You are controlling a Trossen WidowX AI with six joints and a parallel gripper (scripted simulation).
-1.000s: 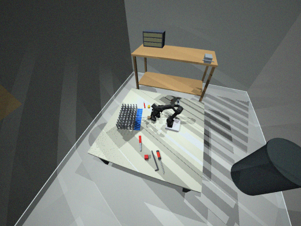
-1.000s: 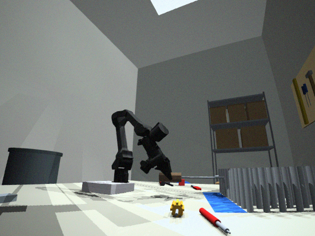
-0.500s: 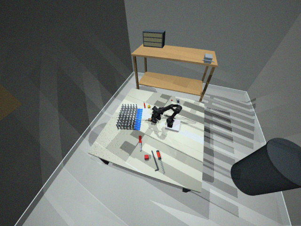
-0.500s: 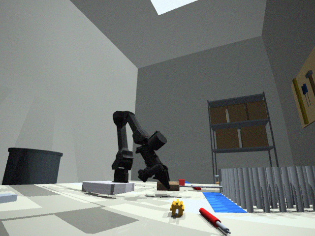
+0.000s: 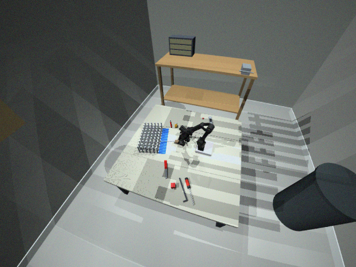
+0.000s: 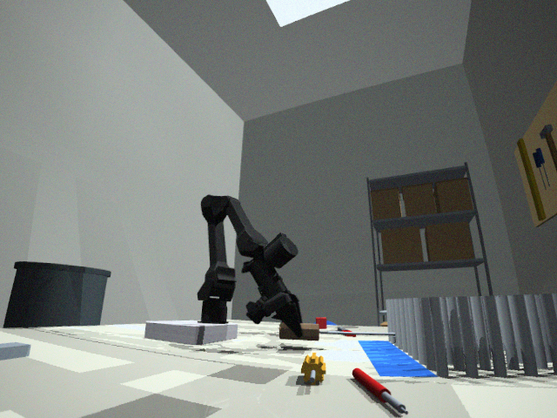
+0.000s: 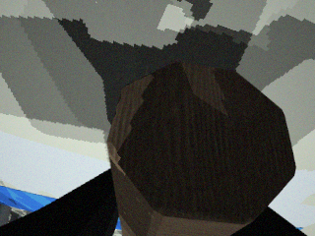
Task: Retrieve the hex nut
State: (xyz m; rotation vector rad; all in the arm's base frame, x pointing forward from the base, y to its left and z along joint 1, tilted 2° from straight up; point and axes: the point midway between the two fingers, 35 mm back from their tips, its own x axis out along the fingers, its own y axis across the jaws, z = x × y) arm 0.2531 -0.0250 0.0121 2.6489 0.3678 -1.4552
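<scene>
Right now my gripper tip is 18 cm short of the blue taped strip and 3 cm above it. From my gripper tip the other things lie so: wooden-handled hook: 10 cm ahead, 3 cm to the left; hex nut: 33 cm ahead, 8 cm to the left, 2 cm below; yellow gear: 26 cm to the right, 12 cm ahead, 1 cm below.
</scene>
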